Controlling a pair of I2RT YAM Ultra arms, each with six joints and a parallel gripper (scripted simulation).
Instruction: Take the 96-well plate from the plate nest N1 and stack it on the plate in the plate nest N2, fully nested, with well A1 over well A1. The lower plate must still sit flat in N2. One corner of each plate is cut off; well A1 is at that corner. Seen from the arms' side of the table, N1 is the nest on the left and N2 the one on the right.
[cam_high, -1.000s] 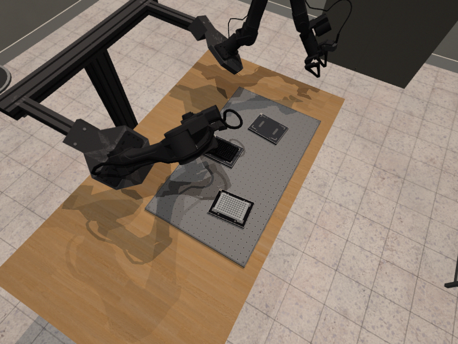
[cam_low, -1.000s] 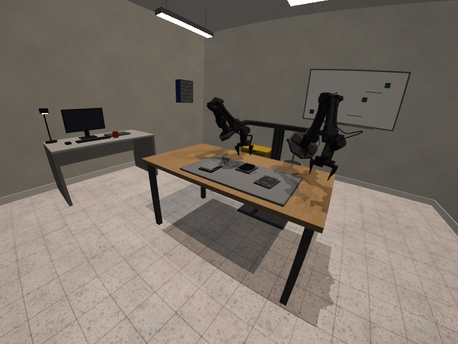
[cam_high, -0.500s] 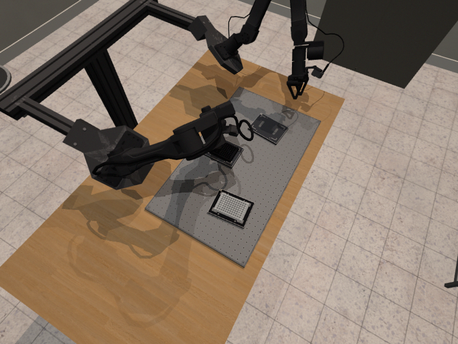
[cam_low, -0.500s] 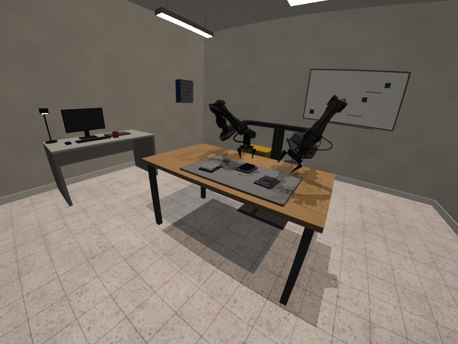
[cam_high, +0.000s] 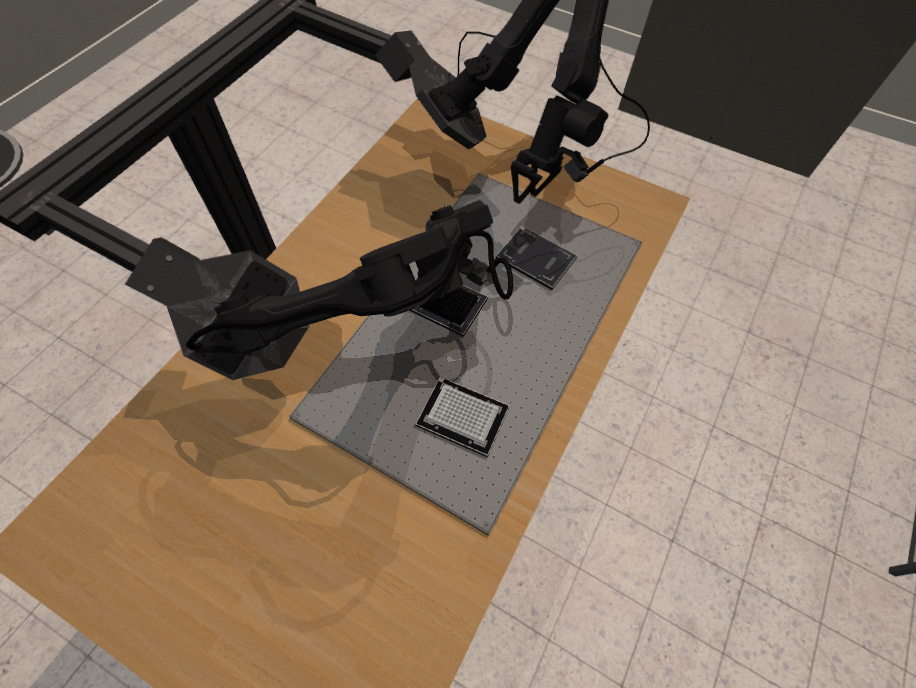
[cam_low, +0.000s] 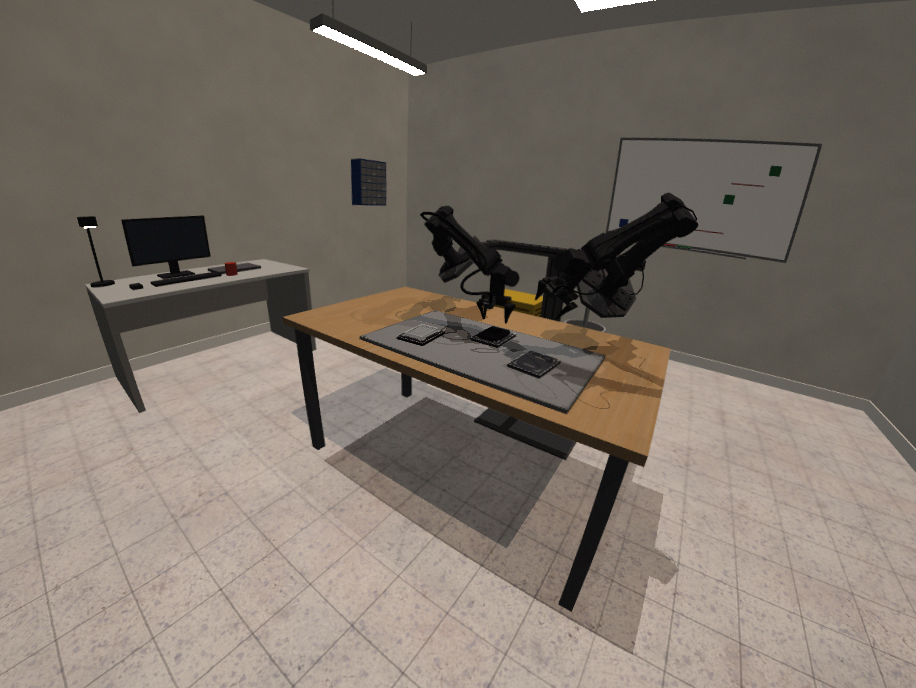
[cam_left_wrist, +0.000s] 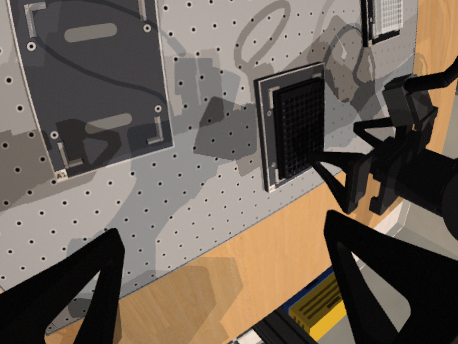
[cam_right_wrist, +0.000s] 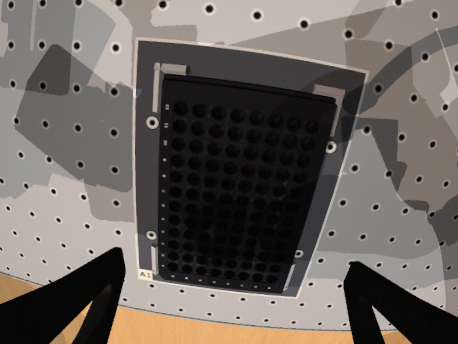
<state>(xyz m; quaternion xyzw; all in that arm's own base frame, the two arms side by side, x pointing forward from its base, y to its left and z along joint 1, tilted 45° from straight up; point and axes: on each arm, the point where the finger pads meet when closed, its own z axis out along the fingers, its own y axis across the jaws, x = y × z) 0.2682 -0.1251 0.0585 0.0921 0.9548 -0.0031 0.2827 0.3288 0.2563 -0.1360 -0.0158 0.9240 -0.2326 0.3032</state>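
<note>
The black 96-well plate is 60 mm below my right hand. Also, from my right hand: white 96-well plate: 190 mm ahead, 220 mm to the right, 60 mm below.
</note>
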